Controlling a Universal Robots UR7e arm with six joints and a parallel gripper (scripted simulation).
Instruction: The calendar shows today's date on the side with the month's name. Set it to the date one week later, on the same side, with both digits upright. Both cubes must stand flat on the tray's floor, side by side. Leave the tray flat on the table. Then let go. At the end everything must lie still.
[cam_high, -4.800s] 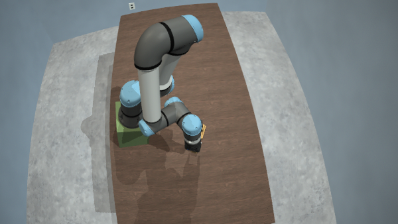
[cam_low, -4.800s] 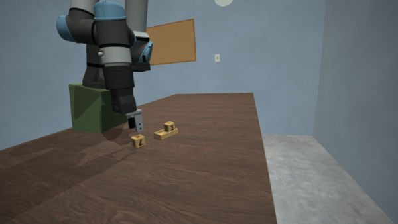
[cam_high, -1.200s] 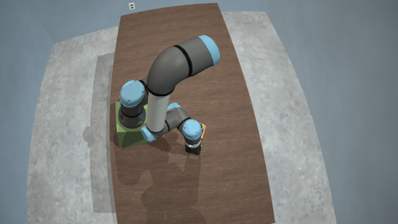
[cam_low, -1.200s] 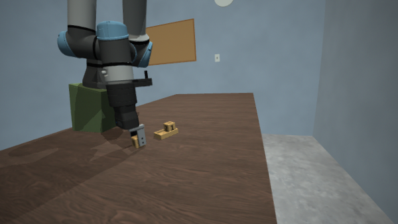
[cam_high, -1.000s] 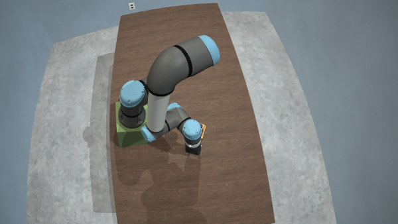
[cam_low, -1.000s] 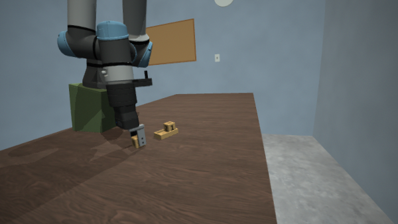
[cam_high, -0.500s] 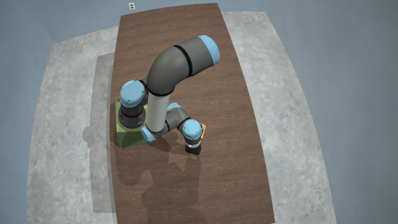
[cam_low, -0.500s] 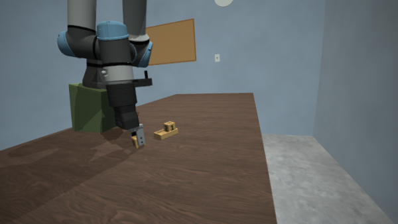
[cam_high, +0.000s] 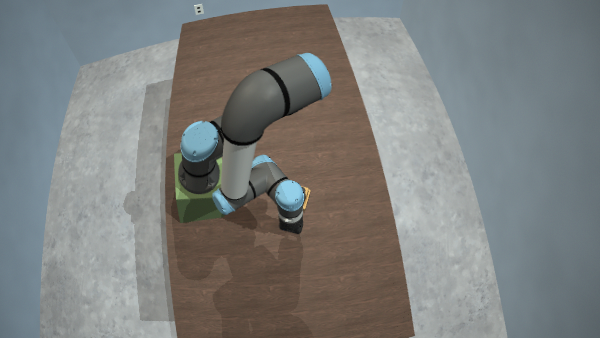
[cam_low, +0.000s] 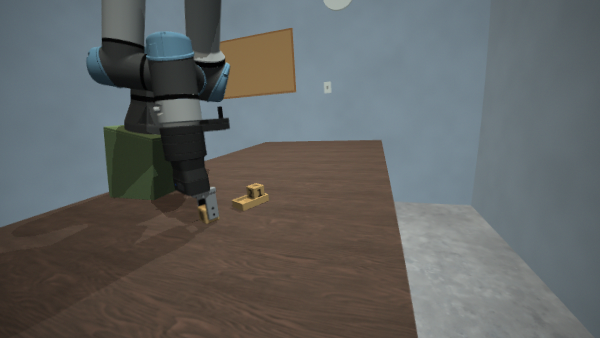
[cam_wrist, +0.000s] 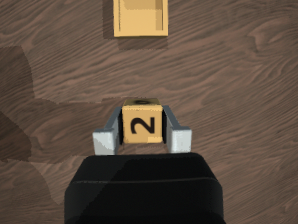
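The wooden cube is 12 cm to the left of my hand and 3 cm ahead of it. From my hand the other things lie so: wooden calendar tray 11 cm to the left, 2 cm below, 2 cm ahead.
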